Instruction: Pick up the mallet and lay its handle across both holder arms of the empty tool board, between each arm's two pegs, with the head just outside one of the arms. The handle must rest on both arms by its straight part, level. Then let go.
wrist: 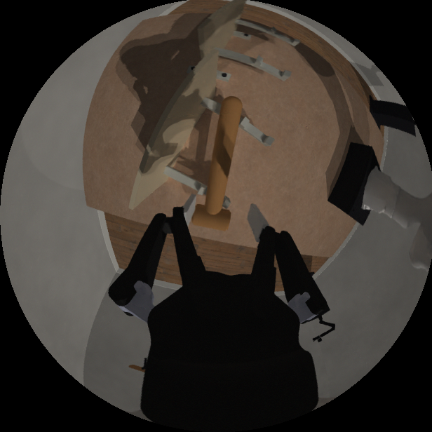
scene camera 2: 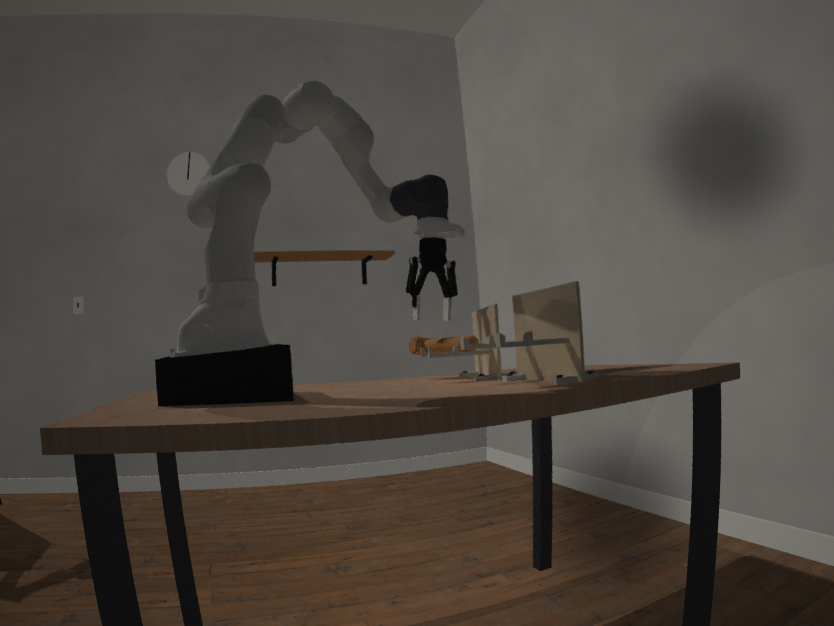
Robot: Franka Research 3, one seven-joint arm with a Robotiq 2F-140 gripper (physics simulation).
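Note:
The orange mallet [scene camera 2: 441,345] [wrist: 221,160] lies on the farther tool board [scene camera 2: 485,330] [wrist: 150,180]. In the wrist view its head [wrist: 211,218] is just outside the lower arm [wrist: 185,179], where the handle crosses between two pegs. At the upper arm [wrist: 257,133] the handle appears on the board side of the inner peg [wrist: 243,121], not between the pegs, so it runs askew. The handle looks roughly level. My gripper [scene camera 2: 431,318] [wrist: 222,206] is open and empty, above the mallet near its head, apart from it.
A second tool board [scene camera 2: 549,330] stands nearer the scene camera; its arms [wrist: 255,63] [wrist: 267,32] carry no tool. Both boards stand on the wooden table [scene camera 2: 377,411] [wrist: 295,190]. The robot base [scene camera 2: 225,377] [wrist: 352,180] is across from them. A wall shelf [scene camera 2: 323,256] is behind.

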